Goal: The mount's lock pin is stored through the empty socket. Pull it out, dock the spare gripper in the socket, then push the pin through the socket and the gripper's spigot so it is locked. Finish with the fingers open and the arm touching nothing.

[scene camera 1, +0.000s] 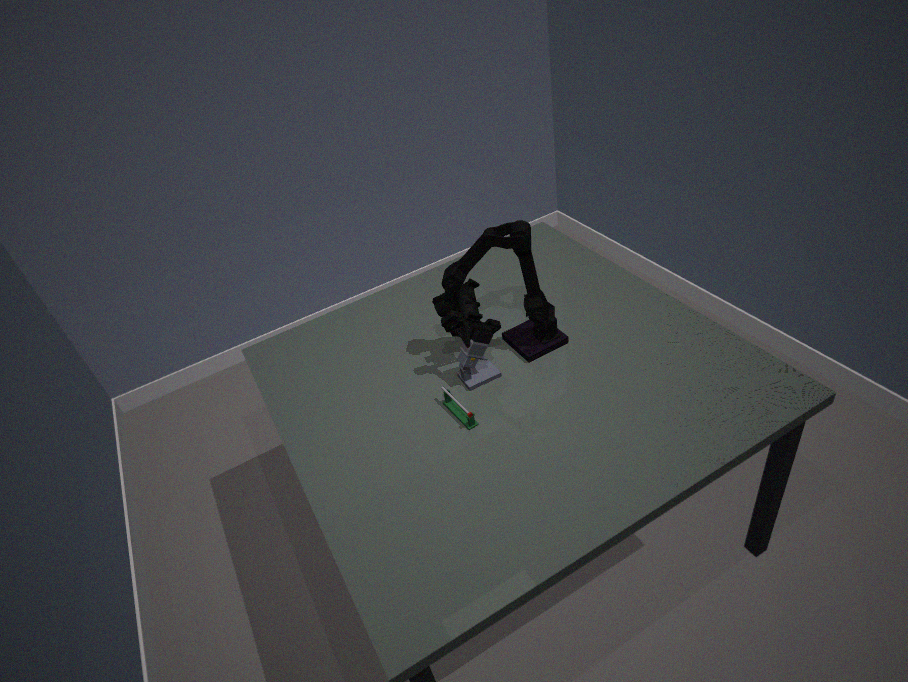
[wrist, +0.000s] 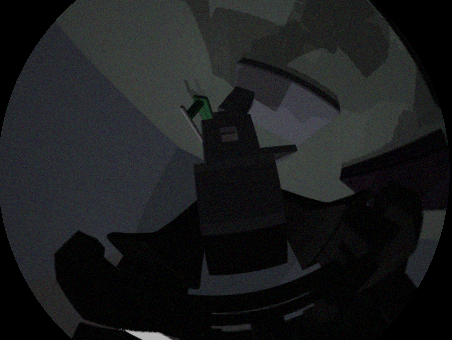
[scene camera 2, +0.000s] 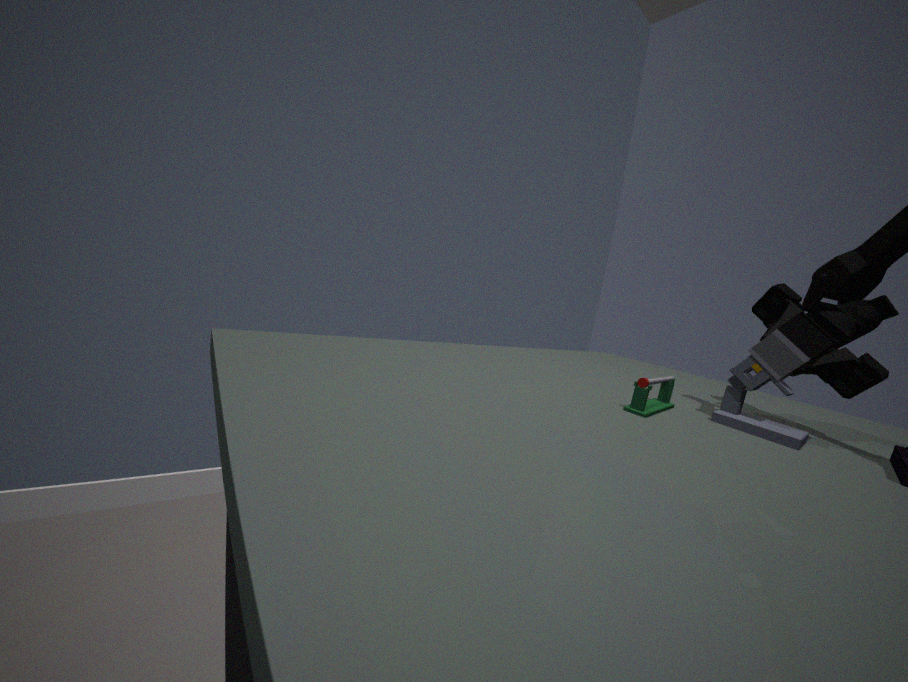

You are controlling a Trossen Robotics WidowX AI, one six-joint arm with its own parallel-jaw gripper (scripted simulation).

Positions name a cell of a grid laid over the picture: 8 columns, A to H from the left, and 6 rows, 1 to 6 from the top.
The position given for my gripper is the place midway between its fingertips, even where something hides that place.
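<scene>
My gripper (scene camera 2: G4) (scene camera 1: E4) (wrist: E4) is there for me to see in those views. There's a spare gripper (wrist: E4) too, and I can also see a mount (scene camera 2: G4) and a green stand (scene camera 2: F4).
</scene>
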